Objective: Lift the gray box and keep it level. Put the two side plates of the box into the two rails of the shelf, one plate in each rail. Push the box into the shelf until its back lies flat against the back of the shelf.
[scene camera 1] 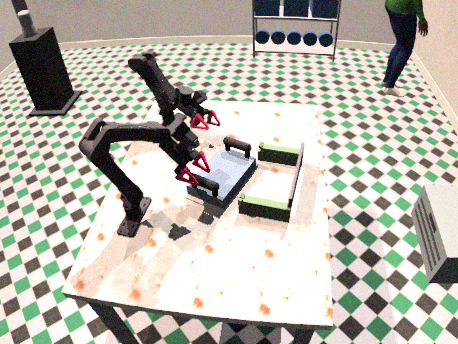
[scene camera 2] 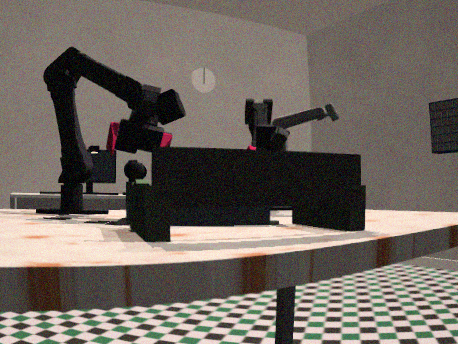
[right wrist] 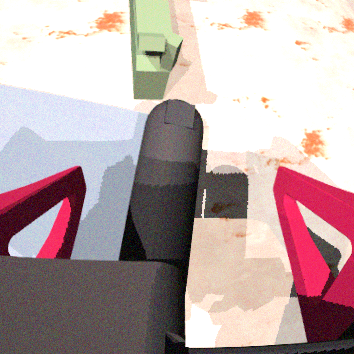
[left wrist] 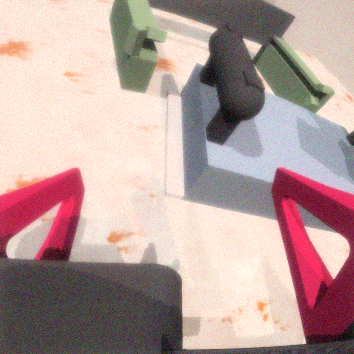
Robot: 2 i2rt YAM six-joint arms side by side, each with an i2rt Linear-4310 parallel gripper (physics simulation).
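Places are measured from the left arm's base along level axes (x left, y ahead, z down), in metres.
Where they show: left gripper, fingertip midpoint: (scene camera 1: 214,127) (left wrist: 177,178); right gripper, fingertip midpoint: (scene camera 1: 203,178) (scene camera 2: 134,158) (right wrist: 179,176); left arm's base, link origin: (scene camera 1: 169,124); right arm's base, link origin: (scene camera 1: 134,216) (scene camera 2: 72,213).
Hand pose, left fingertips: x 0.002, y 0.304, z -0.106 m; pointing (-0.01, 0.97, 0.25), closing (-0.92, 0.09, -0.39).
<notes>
Each offset is from my left fingertips to the top centre of the thing. "*": to the spot under its first point. Level surfaces: height alone.
The gray box {dx -0.165, dy +0.169, dz -0.017 m} (scene camera 1: 226,172) (left wrist: 280,135) (right wrist: 65,130) lies flat on the table, with a black handle along each side. The shelf, with two green-topped rails (scene camera 1: 265,202) (scene camera 1: 280,150) (left wrist: 135,45) (right wrist: 150,60) and a dark back {* dx -0.060, dy +0.449, dz -0.012 m} (scene camera 1: 297,172) (scene camera 2: 255,175), stands apart from the box, to its right in scene camera 1. My right gripper (scene camera 1: 195,169) (right wrist: 179,176) is open above the near handle {dx -0.289, dy +0.183, dz -0.017 m} (scene camera 1: 206,184) (right wrist: 172,150). My left gripper (scene camera 1: 207,120) (left wrist: 177,178) is open, behind and left of the far handle {dx -0.040, dy +0.154, dz -0.017 m} (scene camera 1: 237,145) (left wrist: 235,75), clear of it. The side plates are mostly hidden.
Both arms stand at the left side of the table {dz +0.106 m} (scene camera 1: 210,275) in scene camera 1. The shelf is near the table's right edge there. On the floor beyond are a dark pedestal (scene camera 1: 44,70), a storage rack, a person and a pale cabinet (scene camera 1: 445,220).
</notes>
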